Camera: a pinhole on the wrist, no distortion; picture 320 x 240 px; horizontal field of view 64.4 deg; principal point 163.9 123.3 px. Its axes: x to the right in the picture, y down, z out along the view. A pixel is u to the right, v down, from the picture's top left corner.
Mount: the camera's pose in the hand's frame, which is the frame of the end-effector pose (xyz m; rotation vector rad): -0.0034 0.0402 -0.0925 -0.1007 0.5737 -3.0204
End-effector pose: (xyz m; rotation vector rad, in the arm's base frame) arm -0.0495 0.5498 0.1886 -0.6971 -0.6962 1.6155
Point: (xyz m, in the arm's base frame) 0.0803 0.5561 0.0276
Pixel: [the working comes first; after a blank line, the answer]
In the camera's frame: -0.0080 0.0410 -0.1023

behind the camera
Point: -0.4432 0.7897 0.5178
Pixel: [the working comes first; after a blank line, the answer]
In the camera's frame: -0.2356 -0.1324 0.5955

63 67
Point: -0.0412 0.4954 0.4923
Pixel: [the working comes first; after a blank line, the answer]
In the camera's frame: 0.1063 0.1417 0.3572

240 224
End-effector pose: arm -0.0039 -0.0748 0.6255 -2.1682 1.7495 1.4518
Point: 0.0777 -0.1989 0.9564
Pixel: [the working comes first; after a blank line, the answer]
In the camera's frame: 0.0958 -0.0340 -0.2483

behind the camera
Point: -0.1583 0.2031 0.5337
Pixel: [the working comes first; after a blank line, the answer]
In the camera's frame: 0.1695 -0.0808 0.3749

279 69
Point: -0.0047 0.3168 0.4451
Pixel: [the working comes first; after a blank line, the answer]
In the camera's frame: 0.2239 0.1051 0.4577

288 182
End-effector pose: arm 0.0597 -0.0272 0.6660 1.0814 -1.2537 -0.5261
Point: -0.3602 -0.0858 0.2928
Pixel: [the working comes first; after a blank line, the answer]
In the camera's frame: 0.3010 0.0677 0.5772

296 153
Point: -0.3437 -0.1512 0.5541
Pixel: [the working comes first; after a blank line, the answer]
In the camera's frame: 0.0995 -0.1004 0.5140

213 74
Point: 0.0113 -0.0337 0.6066
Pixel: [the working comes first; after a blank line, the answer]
In the camera's frame: 0.0480 0.0232 0.1610

240 160
